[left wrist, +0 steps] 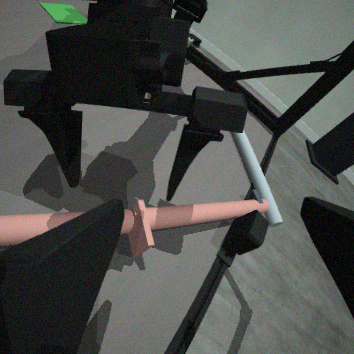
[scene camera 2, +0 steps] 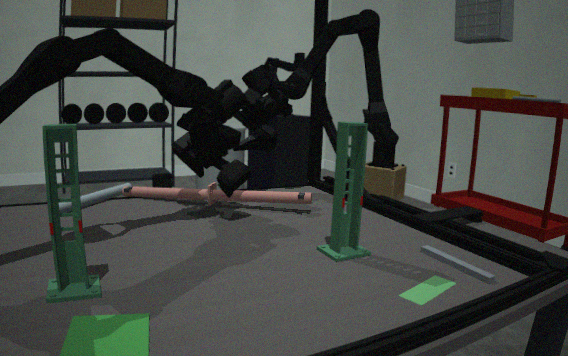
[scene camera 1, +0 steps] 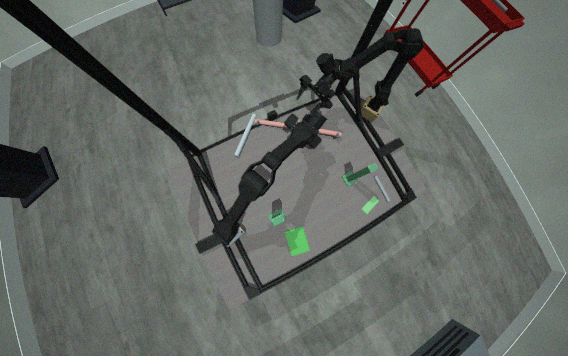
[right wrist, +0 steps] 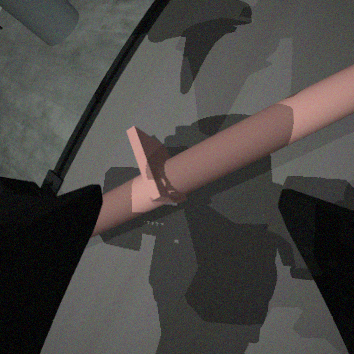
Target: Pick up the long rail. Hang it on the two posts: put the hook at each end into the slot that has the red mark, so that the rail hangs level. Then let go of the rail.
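Frame: origin at the left arm's base, x ahead, y left, z up, level; metres.
Where they show: left gripper, fingertip midpoint: (left wrist: 213, 206) (scene camera 1: 303, 106); right gripper, fingertip midpoint: (left wrist: 120, 192) (scene camera 2: 215, 186) (right wrist: 192, 195); left arm's base at its link origin: (scene camera 2: 383, 165) (scene camera 1: 374, 105); right arm's base at its link origin: (scene camera 1: 229, 231).
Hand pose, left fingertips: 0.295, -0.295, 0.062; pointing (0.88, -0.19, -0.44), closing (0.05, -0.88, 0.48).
Note:
Each offset is from my left fingertips to the top centre of the thing, as dx, dy, dz.
The long pink rail {+0.038, +0.010, -0.102} (scene camera 1: 270, 123) (scene camera 2: 260, 196) (left wrist: 195, 214) (right wrist: 240, 132) lies at the far side of the table, with a small crosspiece near its middle and dark marks near its ends. Two green slotted posts stand upright: the left post {+0.485, +0.177, +0.067} (scene camera 1: 277, 217) (scene camera 2: 71, 257) and the right post {+0.117, +0.384, +0.067} (scene camera 1: 359, 174) (scene camera 2: 345, 240). Each has red marks low on its slots in scene camera 2. My right gripper (scene camera 1: 302, 131) (left wrist: 120, 192) (right wrist: 192, 195) is open above the rail, close to the crosspiece. My left gripper (scene camera 1: 312, 100) (left wrist: 213, 206) is open and empty, higher up over the far edge.
A light blue rod {+0.225, -0.195, -0.123} (scene camera 1: 245, 135) (scene camera 2: 95, 196) (left wrist: 257, 175) lies by the rail's left end in scene camera 1. A thin grey bar {+0.066, +0.564, -0.139} (scene camera 1: 382, 188) (scene camera 2: 457, 262) lies right of the posts. Green patches {+0.526, +0.316, -0.146} (scene camera 1: 297, 241) {+0.176, +0.548, -0.148} (scene camera 1: 370, 205) lie in front. A black frame (scene camera 1: 340, 240) edges the table.

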